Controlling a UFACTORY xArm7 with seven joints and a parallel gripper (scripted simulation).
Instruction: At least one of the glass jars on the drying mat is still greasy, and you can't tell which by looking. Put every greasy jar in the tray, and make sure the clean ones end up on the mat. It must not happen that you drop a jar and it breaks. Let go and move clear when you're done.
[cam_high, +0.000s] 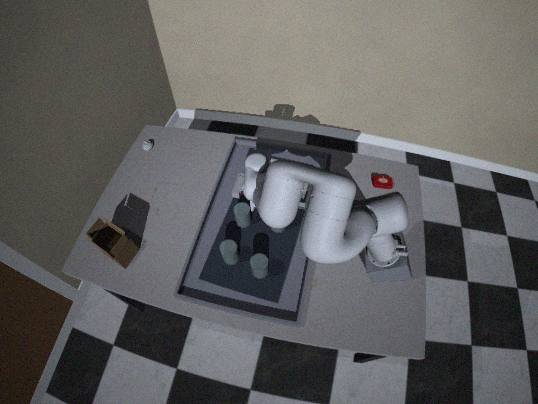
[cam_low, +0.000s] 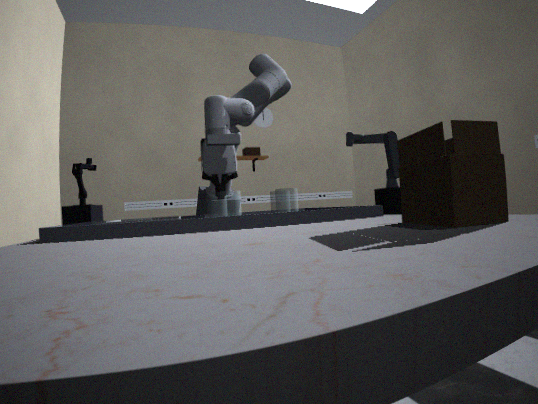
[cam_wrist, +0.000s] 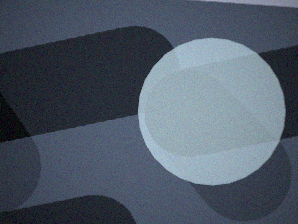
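The dark drying mat is 20 mm behind my hand, 100 mm to the left of it and 90 mm below it. Round my hand: light grey tray 30 mm ahead, 220 mm to the right, 90 mm below; then red object 420 mm behind, 430 mm to the right, 80 mm below; then cardboard box 480 mm ahead, 380 mm to the left, 30 mm below.
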